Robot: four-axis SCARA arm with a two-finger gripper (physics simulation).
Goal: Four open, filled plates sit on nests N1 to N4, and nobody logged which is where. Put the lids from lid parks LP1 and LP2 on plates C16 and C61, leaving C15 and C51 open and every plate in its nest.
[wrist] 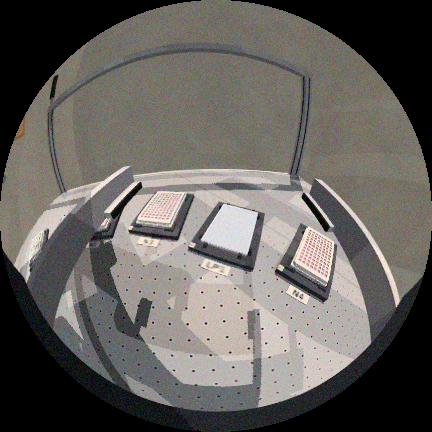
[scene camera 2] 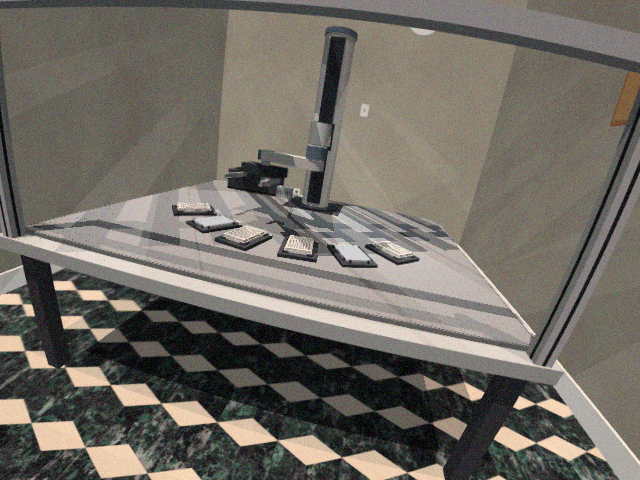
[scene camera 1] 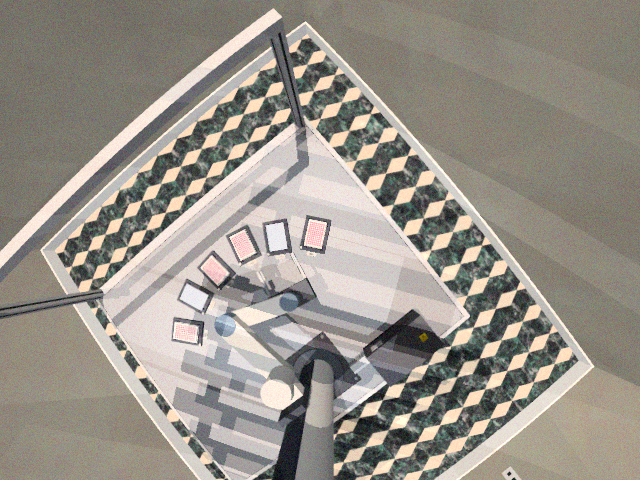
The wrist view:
my gripper: 223, 175
dark lid park LP1: 247, 261
raised frame bar: 186, 46
nest N3: 180, 218
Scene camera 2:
my gripper: 242, 179
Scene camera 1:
my gripper: 275, 262
dark box: 402, 351
